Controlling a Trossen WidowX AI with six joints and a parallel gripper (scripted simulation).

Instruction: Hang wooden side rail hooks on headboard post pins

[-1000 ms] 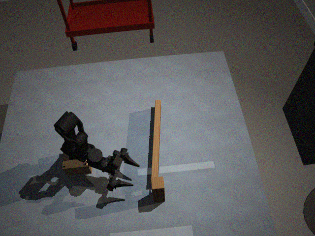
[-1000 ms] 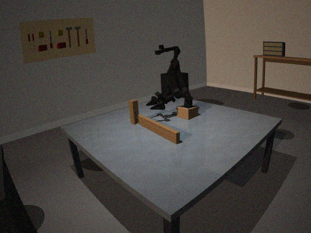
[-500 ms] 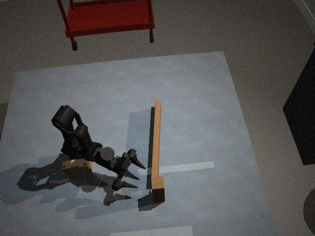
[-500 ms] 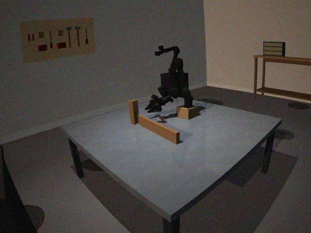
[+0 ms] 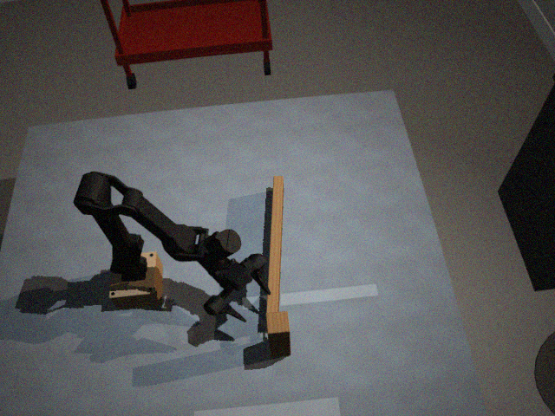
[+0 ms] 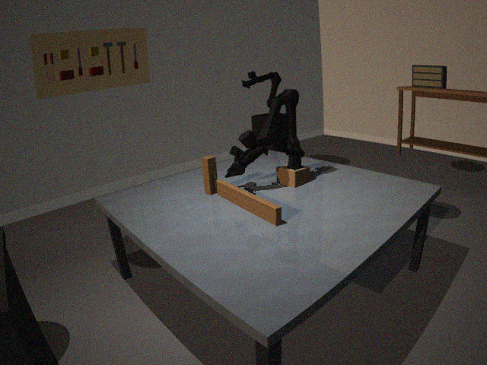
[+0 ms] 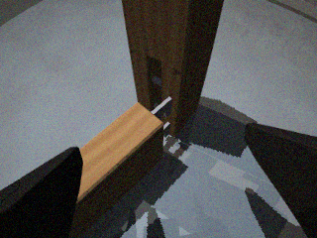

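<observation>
Right now the headboard post is 5 cm ahead of my gripper tip, 7 cm to the right of it and 2 cm below it.
</observation>
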